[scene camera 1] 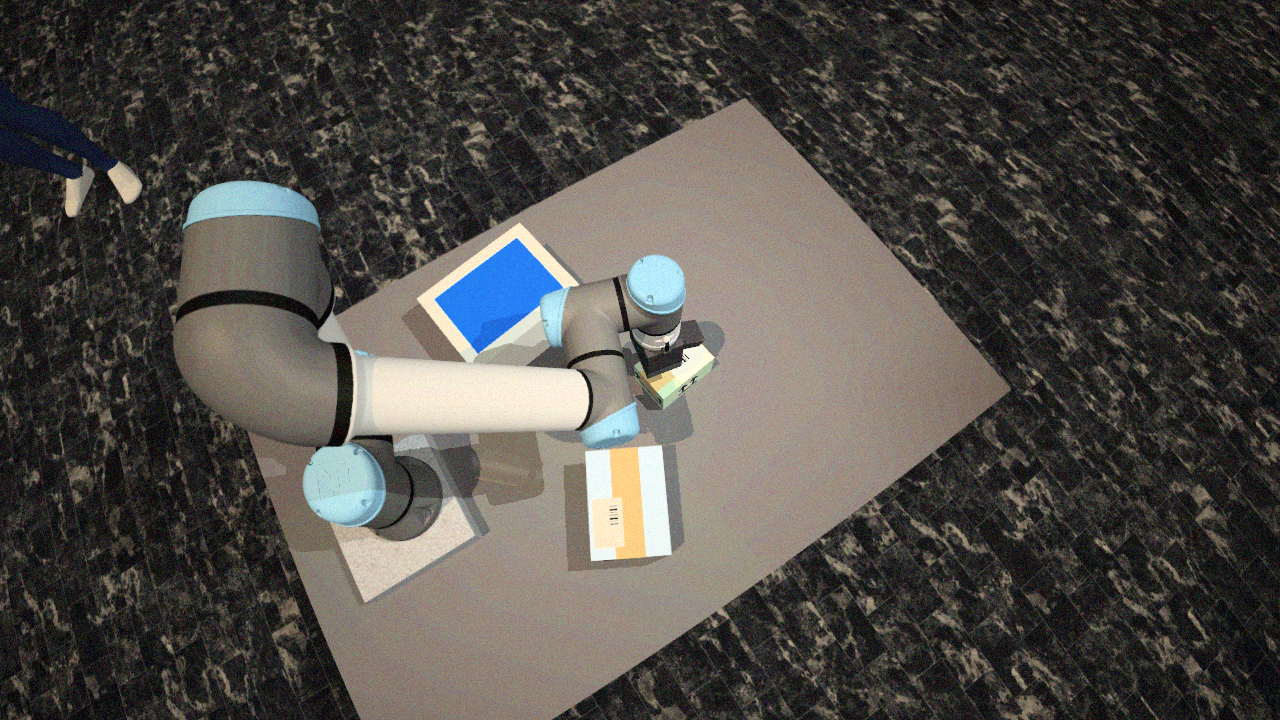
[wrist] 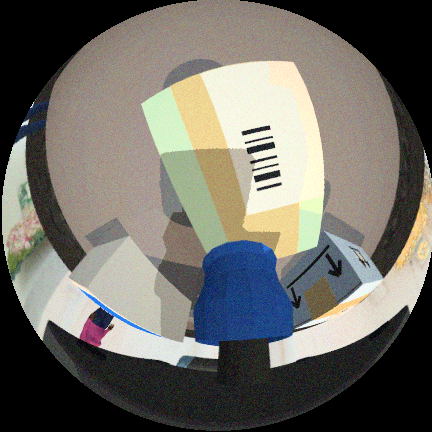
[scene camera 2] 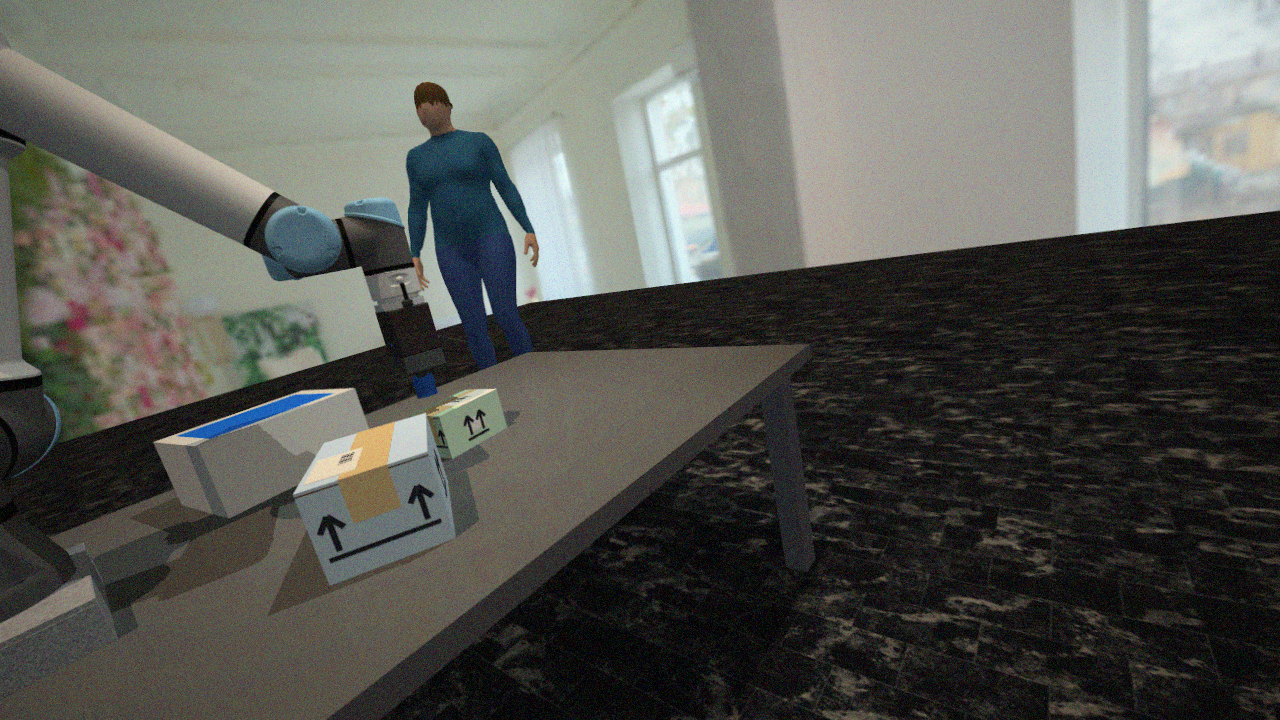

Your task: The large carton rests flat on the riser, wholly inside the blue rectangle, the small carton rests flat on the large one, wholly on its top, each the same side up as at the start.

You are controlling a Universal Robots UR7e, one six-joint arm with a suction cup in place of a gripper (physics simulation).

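The small green carton (scene camera 1: 684, 386) (scene camera 2: 469, 422) (wrist: 220, 150) rests flat on the table, label up. My gripper's blue suction cup (scene camera 2: 425, 386) (wrist: 240, 250) hangs low near one end of the small carton's top, with a small gap in scene camera 2; it holds nothing. In scene camera 1 the cup is hidden under the wrist. The large white carton (scene camera 1: 626, 501) (scene camera 2: 375, 483) (wrist: 345, 265), with an orange stripe, rests flat on the table, arrows pointing up. The pale riser (scene camera 1: 449, 327) (scene camera 2: 317, 438) (wrist: 130, 280) bears the blue rectangle (scene camera 1: 492, 291) (scene camera 2: 259, 416), with no carton on it.
The brown-grey table (scene camera 1: 805, 313) (scene camera 2: 626, 394) carries the cartons, riser and arm base slab (scene camera 1: 407, 564). In scene camera 1 my forearm spans from the left above the table, between the riser and the large carton. A person (scene camera 1: 44, 138) (scene camera 2: 465, 197) stands beyond the table.
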